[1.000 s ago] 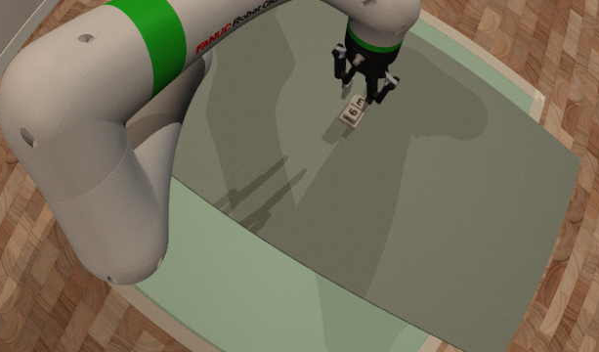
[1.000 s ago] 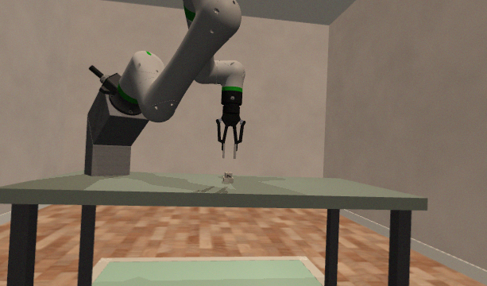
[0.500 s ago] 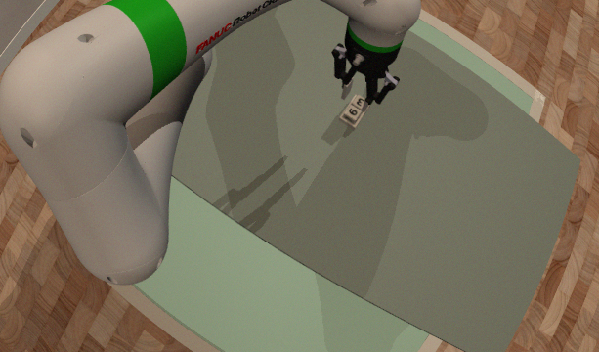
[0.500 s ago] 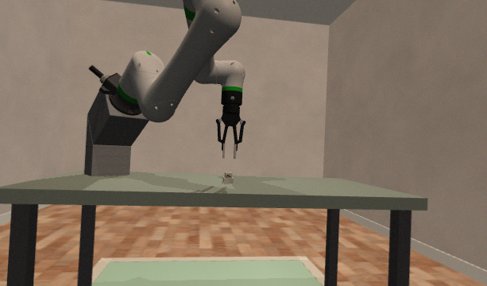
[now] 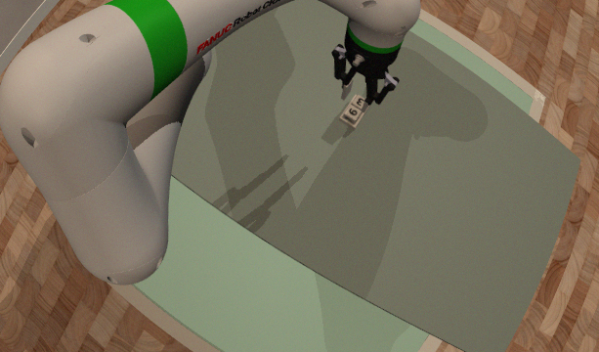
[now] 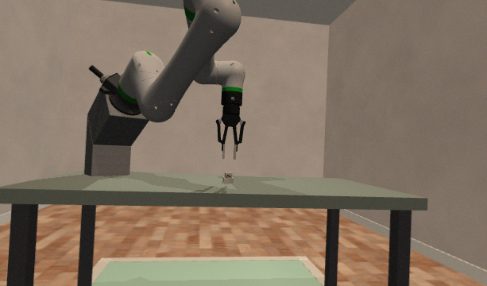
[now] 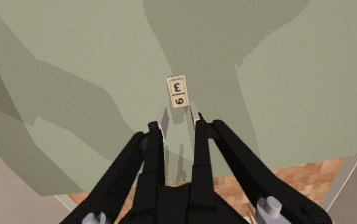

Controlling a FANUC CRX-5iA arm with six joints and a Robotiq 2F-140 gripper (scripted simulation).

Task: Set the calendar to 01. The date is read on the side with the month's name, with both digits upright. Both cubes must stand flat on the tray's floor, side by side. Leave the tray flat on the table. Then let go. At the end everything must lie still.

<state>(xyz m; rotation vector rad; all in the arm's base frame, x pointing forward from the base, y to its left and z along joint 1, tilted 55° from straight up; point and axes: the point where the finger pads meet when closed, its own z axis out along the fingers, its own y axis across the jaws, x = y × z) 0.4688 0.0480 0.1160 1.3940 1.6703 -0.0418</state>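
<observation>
The calendar tray lies 12 cm below my hand and 2 cm to the left of it.
</observation>
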